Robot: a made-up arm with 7 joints. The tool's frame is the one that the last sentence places. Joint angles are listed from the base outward.
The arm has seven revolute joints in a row. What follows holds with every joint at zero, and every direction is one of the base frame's.
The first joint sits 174 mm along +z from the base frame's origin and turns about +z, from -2.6 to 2.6 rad.
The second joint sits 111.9 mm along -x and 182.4 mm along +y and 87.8 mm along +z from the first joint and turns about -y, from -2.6 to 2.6 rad.
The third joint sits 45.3 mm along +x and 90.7 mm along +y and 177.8 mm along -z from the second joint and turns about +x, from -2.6 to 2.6 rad.
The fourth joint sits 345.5 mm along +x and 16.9 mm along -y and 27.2 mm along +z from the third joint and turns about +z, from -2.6 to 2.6 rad.
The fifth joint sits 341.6 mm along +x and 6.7 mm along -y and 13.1 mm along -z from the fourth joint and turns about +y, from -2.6 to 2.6 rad.
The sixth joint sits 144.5 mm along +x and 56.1 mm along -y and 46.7 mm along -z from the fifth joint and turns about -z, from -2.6 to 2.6 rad.
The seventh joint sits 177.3 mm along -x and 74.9 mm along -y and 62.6 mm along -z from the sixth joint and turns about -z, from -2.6 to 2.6 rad.
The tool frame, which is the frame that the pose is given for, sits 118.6 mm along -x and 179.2 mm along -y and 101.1 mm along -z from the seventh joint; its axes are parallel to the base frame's.
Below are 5 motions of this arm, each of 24 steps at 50 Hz.
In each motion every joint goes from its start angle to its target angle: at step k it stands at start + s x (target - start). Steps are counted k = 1, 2, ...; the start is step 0. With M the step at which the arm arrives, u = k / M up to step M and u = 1 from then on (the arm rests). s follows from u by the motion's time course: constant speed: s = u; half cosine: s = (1 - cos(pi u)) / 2; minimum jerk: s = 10 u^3 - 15 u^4 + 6 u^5.
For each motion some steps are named. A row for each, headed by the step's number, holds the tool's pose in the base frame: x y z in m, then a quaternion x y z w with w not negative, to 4 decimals.
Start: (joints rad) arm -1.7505 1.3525 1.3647 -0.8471 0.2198 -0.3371 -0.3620
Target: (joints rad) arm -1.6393 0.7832 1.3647 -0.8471 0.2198 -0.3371 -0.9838
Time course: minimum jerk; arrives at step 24
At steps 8, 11, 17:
8: 0.2467 -0.7509 0.3161 0.0732 -0.6480 -0.1938 0.7329
11: 0.2640 -0.7696 0.2322 0.0837 -0.6477 -0.1746 0.7369
17: 0.3055 -0.7742 0.0592 0.1044 -0.6489 -0.1361 0.7413

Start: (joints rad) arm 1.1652 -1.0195 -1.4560 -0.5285 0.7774 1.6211 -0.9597
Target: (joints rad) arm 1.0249 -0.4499 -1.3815 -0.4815 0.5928 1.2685 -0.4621
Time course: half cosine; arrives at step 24
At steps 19, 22, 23, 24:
19: -0.0817 0.2968 -0.1259 -0.5830 -0.3223 -0.1269 0.7349
22: -0.0692 0.3100 -0.1092 -0.5632 -0.3305 -0.1437 0.7436
23: -0.0673 0.3119 -0.1067 -0.5602 -0.3317 -0.1463 0.7448
24: -0.0667 0.3125 -0.1059 -0.5592 -0.3321 -0.1471 0.7452

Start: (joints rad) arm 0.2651 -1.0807 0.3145 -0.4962 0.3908 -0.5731 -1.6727
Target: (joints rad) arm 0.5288 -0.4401 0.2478 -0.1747 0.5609 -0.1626 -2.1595
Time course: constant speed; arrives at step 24
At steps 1, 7, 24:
1: -0.2250 -0.1081 -0.6544 0.5910 0.3111 0.5775 0.4695
7: -0.0695 -0.0223 -0.6605 0.5660 0.2769 0.6580 0.4123
24: 0.2474 0.2974 -0.5026 0.4580 0.2019 0.8416 0.2030

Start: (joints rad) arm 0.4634 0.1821 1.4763 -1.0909 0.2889 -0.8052 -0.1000
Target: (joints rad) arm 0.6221 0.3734 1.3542 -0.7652 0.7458 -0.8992 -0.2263
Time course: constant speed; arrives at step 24
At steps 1, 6, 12, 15, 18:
1: 0.0041 0.4994 -0.4802 0.7199 0.2281 0.2181 0.6182
6: 0.0468 0.5263 -0.4641 0.7310 0.2154 0.2961 0.5758
12: 0.0920 0.5612 -0.4355 0.7357 0.2035 0.3866 0.5175
15: 0.1116 0.5792 -0.4178 0.7346 0.1989 0.4301 0.4857
18: 0.1292 0.5973 -0.3980 0.7311 0.1953 0.4722 0.4521

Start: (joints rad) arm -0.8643 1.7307 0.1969 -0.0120 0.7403 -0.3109 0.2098
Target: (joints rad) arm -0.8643 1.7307 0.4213 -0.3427 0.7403 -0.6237 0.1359
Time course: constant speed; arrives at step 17
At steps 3, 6, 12, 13, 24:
3: 0.0198 -0.1981 0.8155 -0.1688 -0.4423 -0.2041 0.8569
6: 0.0365 -0.2307 0.8113 -0.1521 -0.4487 -0.1660 0.8649
12: 0.0799 -0.2920 0.7998 -0.1187 -0.4621 -0.0889 0.8744
13: 0.0883 -0.3015 0.7975 -0.1132 -0.4643 -0.0760 0.8751
24: 0.1253 -0.3374 0.7872 -0.0912 -0.4737 -0.0246 0.8756

